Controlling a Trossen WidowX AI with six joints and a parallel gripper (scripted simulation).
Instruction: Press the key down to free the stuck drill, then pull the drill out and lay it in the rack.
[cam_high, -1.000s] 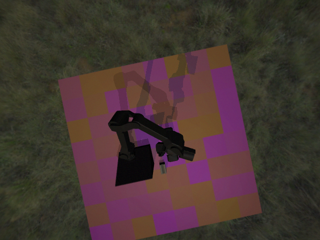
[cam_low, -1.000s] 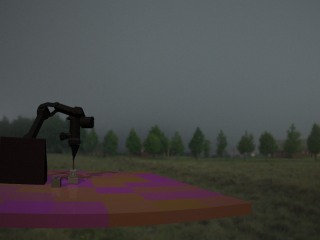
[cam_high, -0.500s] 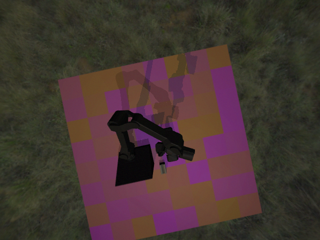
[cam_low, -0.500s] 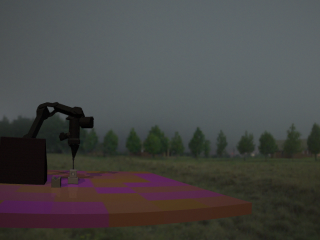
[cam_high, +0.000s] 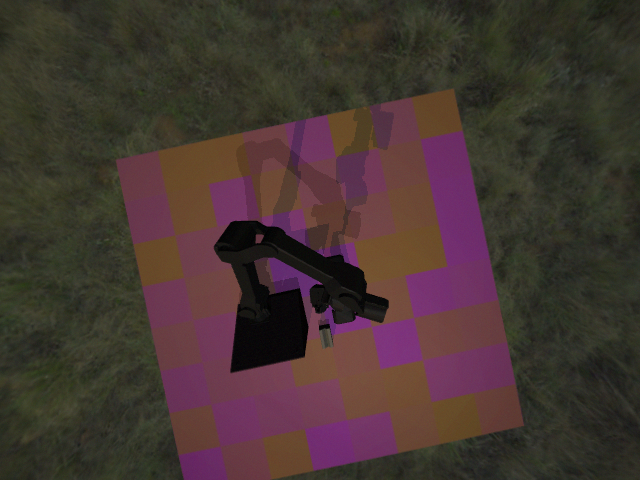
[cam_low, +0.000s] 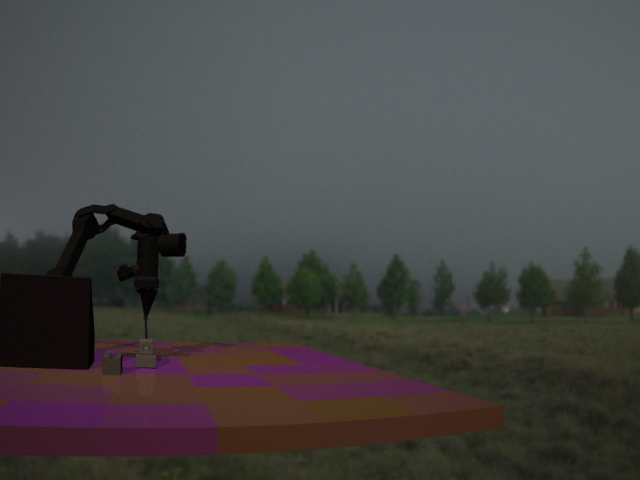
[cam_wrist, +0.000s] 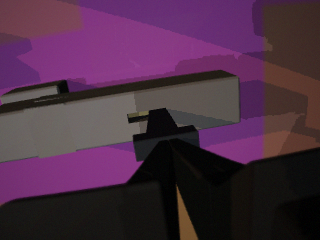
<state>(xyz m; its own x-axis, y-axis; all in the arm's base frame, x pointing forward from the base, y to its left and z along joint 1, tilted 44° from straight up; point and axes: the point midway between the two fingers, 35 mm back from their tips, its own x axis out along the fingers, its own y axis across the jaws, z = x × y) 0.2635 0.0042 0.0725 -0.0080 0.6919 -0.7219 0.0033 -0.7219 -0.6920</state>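
My gripper tip is now 60 mm to the left of the drill and 80 mm above it. From my gripper tip the other things lie so: thin dark key (30 mm below); grey block (40 mm to the right, 90 mm below); grey rack (70 mm behind, 200 mm to the right, 100 mm below).
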